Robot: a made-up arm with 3 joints. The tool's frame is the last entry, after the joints.
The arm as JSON. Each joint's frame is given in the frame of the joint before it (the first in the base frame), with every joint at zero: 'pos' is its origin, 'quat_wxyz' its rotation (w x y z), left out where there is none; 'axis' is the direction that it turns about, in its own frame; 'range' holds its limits. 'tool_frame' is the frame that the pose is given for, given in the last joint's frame.
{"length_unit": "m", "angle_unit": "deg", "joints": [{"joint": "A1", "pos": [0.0, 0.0, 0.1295], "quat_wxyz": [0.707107, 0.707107, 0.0, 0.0], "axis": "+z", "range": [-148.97, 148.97]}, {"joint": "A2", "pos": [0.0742, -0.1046, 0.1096], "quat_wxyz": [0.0, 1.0, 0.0, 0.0], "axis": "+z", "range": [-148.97, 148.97]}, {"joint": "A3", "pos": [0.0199, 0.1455, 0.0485], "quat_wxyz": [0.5, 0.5, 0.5, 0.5], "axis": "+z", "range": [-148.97, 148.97]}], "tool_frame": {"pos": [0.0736, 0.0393, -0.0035], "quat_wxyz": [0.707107, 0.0, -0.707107, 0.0]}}
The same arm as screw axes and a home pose.
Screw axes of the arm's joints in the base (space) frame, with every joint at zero. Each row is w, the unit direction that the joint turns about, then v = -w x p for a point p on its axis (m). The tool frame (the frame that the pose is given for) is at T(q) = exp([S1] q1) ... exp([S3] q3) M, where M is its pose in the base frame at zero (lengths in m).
S1 = (0, -1, 0, 0.1295, 0.0000, 0.0000)
S2 = (0, 1, 0, -0.0249, 0.0000, 0.0742)
S3 = (1, 0, 0, 0.0000, -0.1206, 0.0611)
M =
1 0 0 0.0906
0 1 0 -0.0218
0 0 1 -0.1942
0 0 0 1
Joint limits (rad, base to tool): -2.6000..2.6000 -2.6000..2.6000 -2.6000..2.6000

